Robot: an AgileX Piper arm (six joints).
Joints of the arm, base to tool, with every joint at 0 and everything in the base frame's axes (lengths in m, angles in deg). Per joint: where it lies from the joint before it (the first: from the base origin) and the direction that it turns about. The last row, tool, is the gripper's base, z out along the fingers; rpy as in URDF.
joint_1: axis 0 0 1 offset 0 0 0.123
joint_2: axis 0 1 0 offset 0 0 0
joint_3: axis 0 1 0 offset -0.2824 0 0.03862
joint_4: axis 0.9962 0 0.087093 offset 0.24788 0 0.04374
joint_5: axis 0 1 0 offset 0 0 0
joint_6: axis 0.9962 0 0.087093 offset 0.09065 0 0.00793
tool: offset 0 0 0 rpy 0 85 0
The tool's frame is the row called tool.
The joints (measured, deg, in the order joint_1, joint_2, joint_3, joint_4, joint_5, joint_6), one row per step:
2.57 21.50 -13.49 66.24 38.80 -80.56
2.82 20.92 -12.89 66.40 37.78 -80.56
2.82 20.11 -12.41 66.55 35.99 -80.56
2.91 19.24 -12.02 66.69 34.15 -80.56
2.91 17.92 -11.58 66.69 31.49 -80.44
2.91 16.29 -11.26 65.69 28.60 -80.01
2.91 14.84 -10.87 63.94 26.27 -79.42
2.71 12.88 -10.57 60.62 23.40 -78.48
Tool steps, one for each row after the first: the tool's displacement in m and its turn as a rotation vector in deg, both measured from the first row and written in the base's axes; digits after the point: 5 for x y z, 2 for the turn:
-0.00056 -0.00081 -0.00203 0.13 -0.38 -0.69
-0.00052 -0.00284 -0.00277 0.25 -1.43 -2.34
-0.00066 -0.00488 -0.00289 0.38 -2.63 -3.94
-0.00096 -0.00816 -0.00242 0.51 -4.50 -6.41
-0.00185 -0.01217 -0.00139 -0.01 -6.86 -9.10
-0.00296 -0.01574 -0.00163 -1.11 -8.81 -11.27
-0.00472 -0.02076 -0.00102 -3.31 -11.76 -14.12

